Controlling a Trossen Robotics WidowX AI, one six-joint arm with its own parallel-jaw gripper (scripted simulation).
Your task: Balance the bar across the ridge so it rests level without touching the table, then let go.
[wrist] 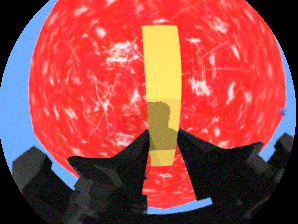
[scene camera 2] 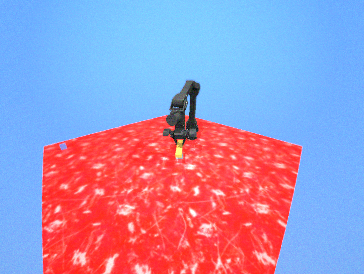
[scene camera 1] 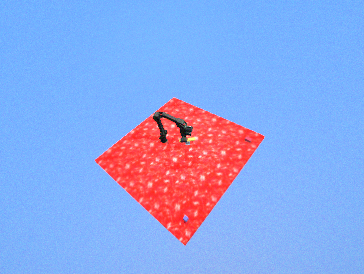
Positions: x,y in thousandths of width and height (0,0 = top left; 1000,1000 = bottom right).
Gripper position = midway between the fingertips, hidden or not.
Observation:
The gripper (wrist: 545,587) holds a yellow bar (wrist: 545,257).

